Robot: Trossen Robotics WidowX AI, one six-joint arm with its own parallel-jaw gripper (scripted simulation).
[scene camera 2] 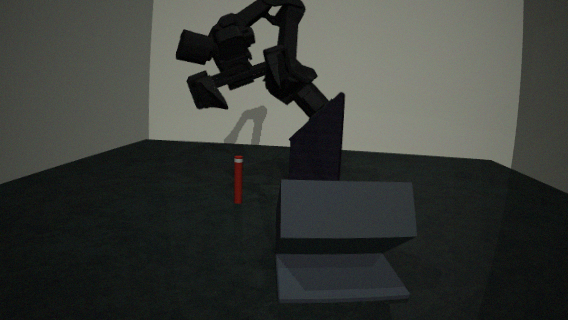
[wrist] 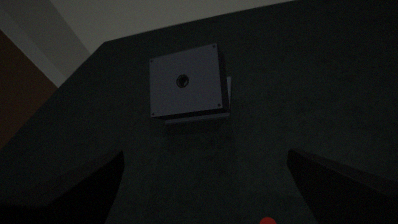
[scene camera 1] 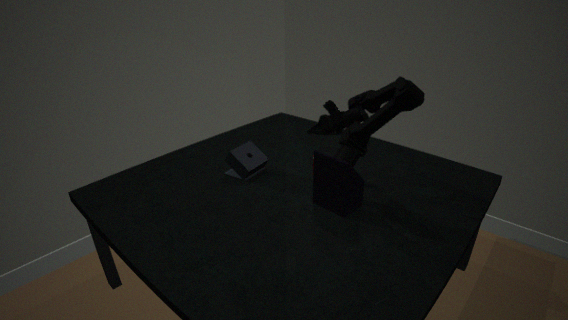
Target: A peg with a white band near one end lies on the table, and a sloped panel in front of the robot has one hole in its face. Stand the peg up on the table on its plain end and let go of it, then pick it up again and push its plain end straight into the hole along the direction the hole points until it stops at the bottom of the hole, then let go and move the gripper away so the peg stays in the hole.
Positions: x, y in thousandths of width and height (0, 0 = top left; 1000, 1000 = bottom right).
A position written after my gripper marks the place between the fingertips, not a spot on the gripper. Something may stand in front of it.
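Observation:
In scene camera 2 there is my gripper (scene camera 2: 446, 302), open and holding nothing, and there is a grey sloped panel (scene camera 2: 550, 680) too. The wrist view shows my gripper (wrist: 524, 703) as well, along with the grey sloped panel (wrist: 516, 301). Scene camera 1 gives me another look at my gripper (scene camera 1: 547, 414).

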